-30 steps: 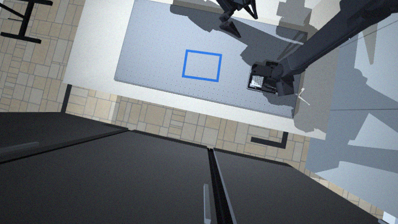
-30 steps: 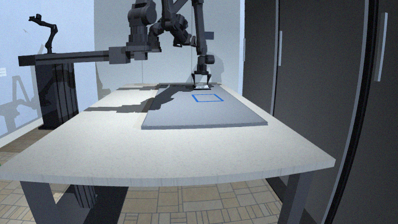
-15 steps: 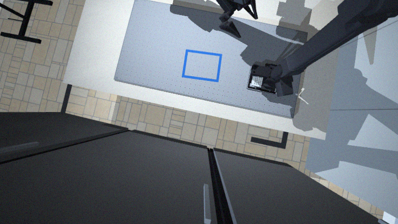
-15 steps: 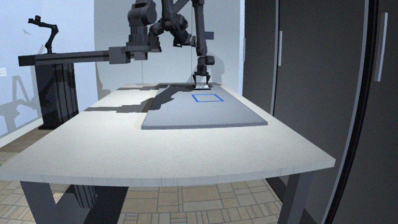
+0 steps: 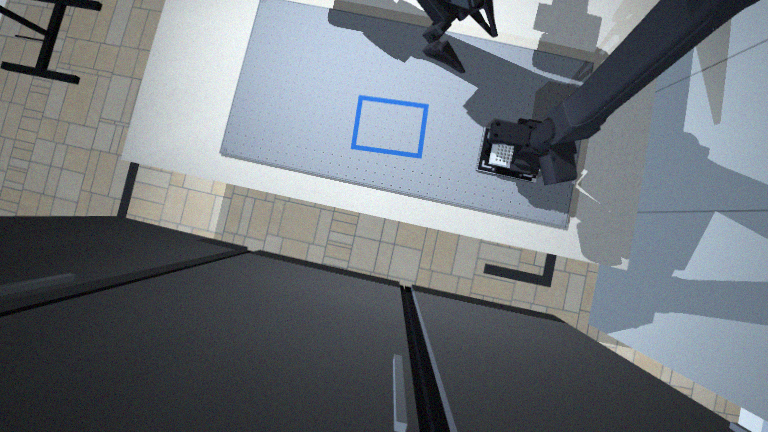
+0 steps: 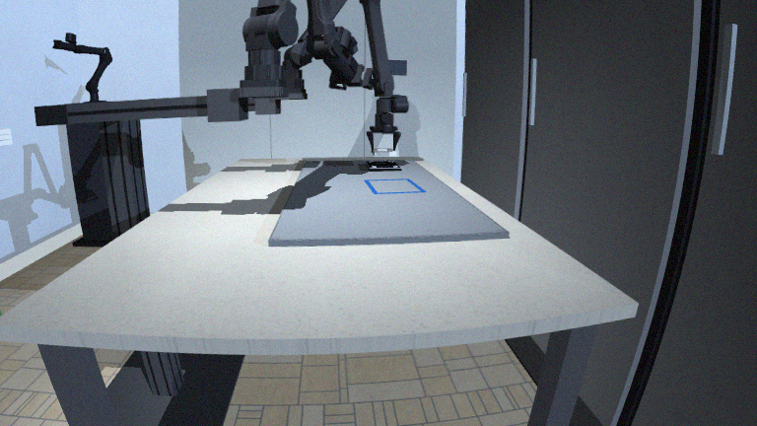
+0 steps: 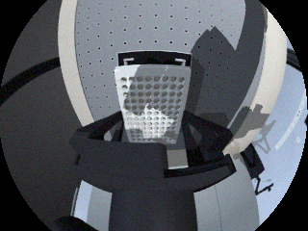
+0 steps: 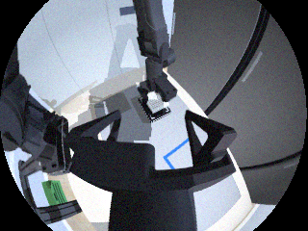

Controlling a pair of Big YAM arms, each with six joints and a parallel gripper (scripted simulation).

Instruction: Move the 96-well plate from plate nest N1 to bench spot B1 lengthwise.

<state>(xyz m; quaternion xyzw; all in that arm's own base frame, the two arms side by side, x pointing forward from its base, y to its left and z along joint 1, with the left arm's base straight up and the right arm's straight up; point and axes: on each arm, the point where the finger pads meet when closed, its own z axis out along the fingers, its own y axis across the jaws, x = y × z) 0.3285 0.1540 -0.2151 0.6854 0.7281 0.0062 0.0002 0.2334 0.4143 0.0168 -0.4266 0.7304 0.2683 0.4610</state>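
The black plate nest is 6 cm below my left hand. Round my left hand: white 96-well plate: 1 cm below.
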